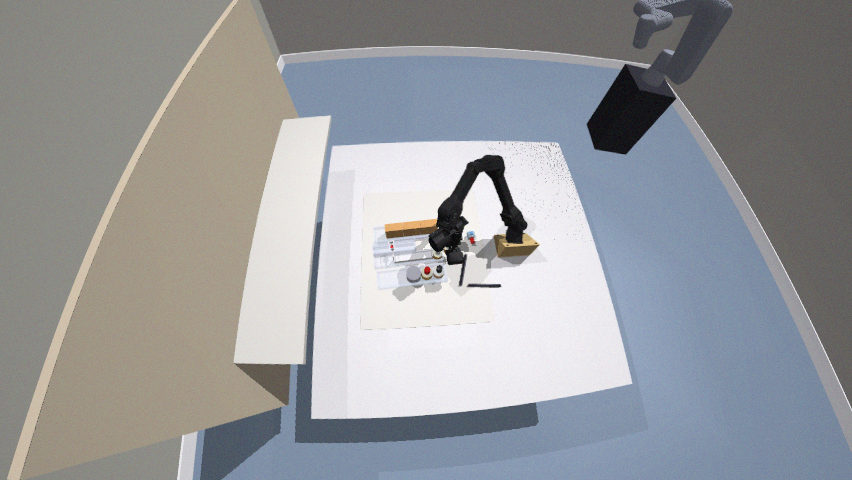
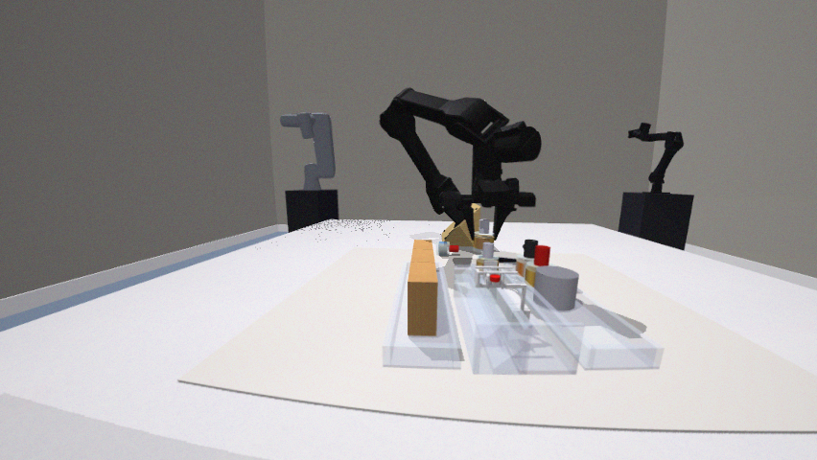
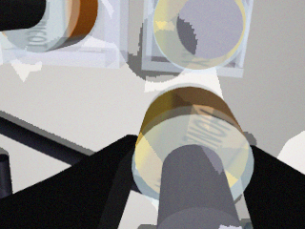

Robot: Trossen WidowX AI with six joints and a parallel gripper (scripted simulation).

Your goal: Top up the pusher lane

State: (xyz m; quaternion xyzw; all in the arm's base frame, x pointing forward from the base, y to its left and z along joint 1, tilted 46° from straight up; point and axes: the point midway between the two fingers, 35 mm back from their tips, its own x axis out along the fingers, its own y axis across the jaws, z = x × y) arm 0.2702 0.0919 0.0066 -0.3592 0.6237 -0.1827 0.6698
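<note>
The wide grey cylinder is 140 mm ahead of my gripper tip, 110 mm to the left of it and 40 mm below it. Also, from my gripper tip: red mark (240 mm ahead, 10 mm to the left); sprung lane (200 mm ahead, 20 mm to the left, 50 mm below).
</note>
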